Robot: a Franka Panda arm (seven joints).
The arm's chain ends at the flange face. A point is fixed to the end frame.
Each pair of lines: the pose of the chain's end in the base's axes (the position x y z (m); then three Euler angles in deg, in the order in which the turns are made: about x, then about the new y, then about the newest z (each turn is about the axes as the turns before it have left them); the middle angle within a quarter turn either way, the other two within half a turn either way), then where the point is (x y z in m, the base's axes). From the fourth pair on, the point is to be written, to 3 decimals.
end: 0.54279 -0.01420 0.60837 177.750 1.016 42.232
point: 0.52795 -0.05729 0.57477
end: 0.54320 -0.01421 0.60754 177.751 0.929 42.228
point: 0.52830 -0.05730 0.57396
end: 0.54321 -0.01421 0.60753 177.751 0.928 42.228
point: 0.52831 -0.05730 0.57395
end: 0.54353 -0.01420 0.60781 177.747 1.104 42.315
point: 0.529 -0.057 0.574
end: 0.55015 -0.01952 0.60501 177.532 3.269 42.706
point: 0.536 -0.063 0.571
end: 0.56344 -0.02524 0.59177 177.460 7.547 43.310
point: 0.552 -0.068 0.557
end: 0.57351 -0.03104 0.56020 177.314 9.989 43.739
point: 0.563 -0.074 0.525
